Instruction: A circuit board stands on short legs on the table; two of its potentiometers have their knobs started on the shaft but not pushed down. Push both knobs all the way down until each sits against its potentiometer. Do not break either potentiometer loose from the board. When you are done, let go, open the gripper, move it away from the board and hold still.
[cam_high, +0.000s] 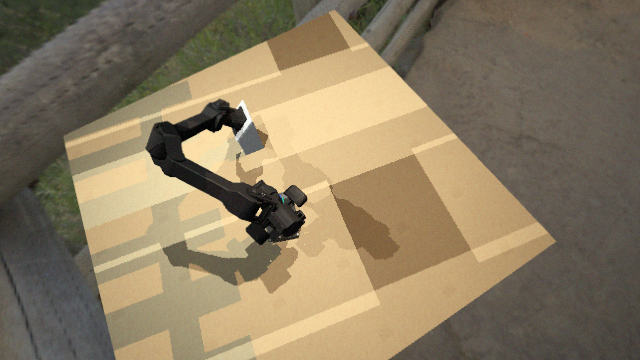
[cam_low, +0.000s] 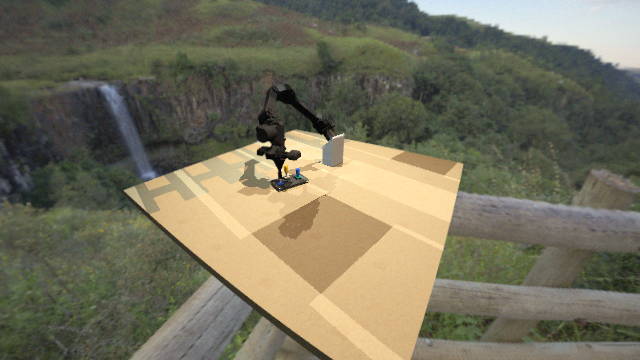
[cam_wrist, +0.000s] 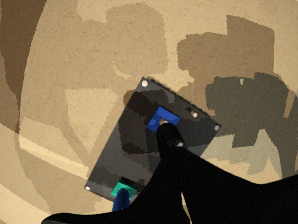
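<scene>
Right now my gripper tip is 3 cm above the blue potentiometer. The rest, counted from my gripper tip: blue knob (9 cm behind, 3 cm below, 2 cm to the left); then blue-green knob (9 cm behind, 4 cm below, 2 cm to the left).
</scene>
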